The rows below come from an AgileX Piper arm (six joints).
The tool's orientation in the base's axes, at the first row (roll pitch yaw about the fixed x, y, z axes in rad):
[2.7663, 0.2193, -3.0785]
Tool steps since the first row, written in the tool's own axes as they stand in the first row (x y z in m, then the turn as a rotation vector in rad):
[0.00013, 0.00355, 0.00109, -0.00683, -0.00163, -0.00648]
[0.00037, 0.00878, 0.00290, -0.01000, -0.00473, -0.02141]
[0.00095, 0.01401, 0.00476, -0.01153, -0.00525, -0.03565]
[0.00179, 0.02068, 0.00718, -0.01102, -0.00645, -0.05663]
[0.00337, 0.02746, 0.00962, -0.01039, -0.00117, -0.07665]
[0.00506, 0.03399, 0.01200, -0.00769, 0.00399, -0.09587]
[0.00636, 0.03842, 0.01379, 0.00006, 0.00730, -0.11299]
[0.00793, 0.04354, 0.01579, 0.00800, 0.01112, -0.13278]
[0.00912, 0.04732, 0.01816, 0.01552, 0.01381, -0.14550]
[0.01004, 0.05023, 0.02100, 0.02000, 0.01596, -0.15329]
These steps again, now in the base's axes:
[-0.00042, 0.00368, 0.00025, 0.00572, -0.00354, 0.00679]
[-0.00106, 0.00918, 0.00043, 0.00656, -0.01186, 0.01993]
[-0.00201, 0.01468, 0.00048, 0.00558, -0.01764, 0.03300]
[-0.00332, 0.02171, 0.00049, 0.00150, -0.02672, 0.05152]
[-0.00536, 0.02879, 0.00036, -0.00343, -0.02946, 0.07145]
[-0.00748, 0.03562, 0.00016, -0.01021, -0.03214, 0.09016]
[-0.00904, 0.04031, -0.00016, -0.02128, -0.03604, 0.10521]
[-0.01092, 0.04570, -0.00049, -0.03308, -0.04049, 0.12282]
[-0.01218, 0.05001, -0.00155, -0.04306, -0.04328, 0.13370]
[-0.01297, 0.05372, -0.00328, -0.04911, -0.04452, 0.14056]

